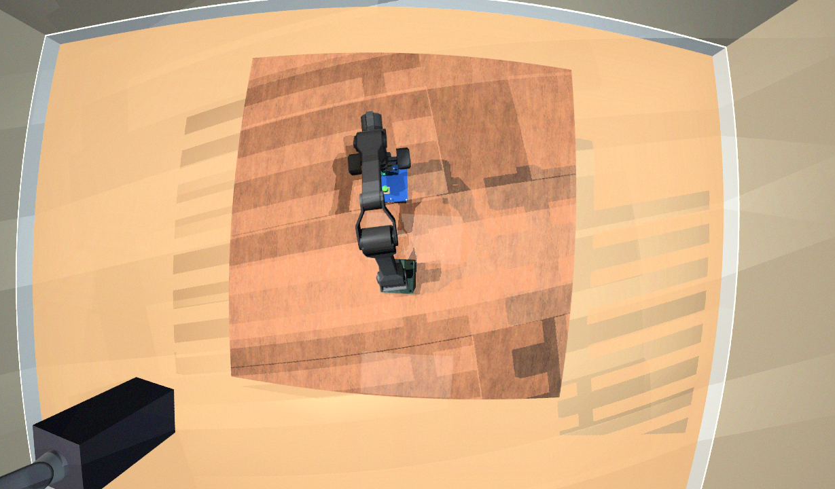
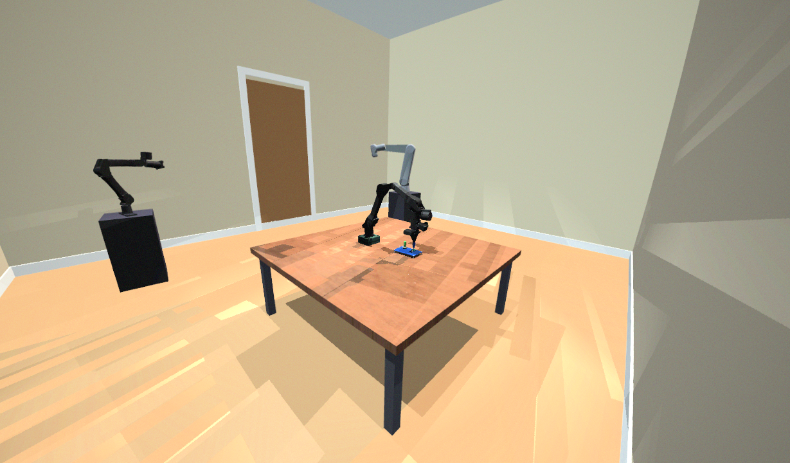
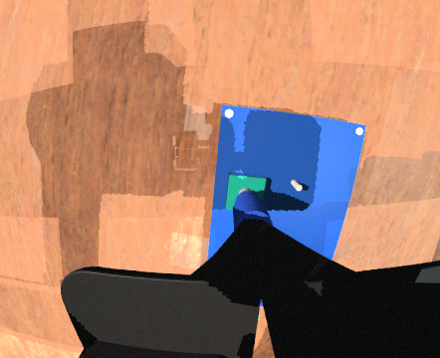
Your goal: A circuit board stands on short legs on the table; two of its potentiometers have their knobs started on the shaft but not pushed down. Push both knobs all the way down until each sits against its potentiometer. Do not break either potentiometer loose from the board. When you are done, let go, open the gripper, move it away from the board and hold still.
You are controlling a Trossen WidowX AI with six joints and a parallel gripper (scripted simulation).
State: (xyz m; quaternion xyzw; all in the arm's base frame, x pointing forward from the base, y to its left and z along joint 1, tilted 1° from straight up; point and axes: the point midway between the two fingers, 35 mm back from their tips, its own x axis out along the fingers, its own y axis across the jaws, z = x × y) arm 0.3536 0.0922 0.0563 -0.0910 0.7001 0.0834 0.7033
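Now: gripper tip 2 cm above the blue knob. From my gripper tip the other things lie so: green knob 6 cm behind, 2 cm to the right, 3 cm below.
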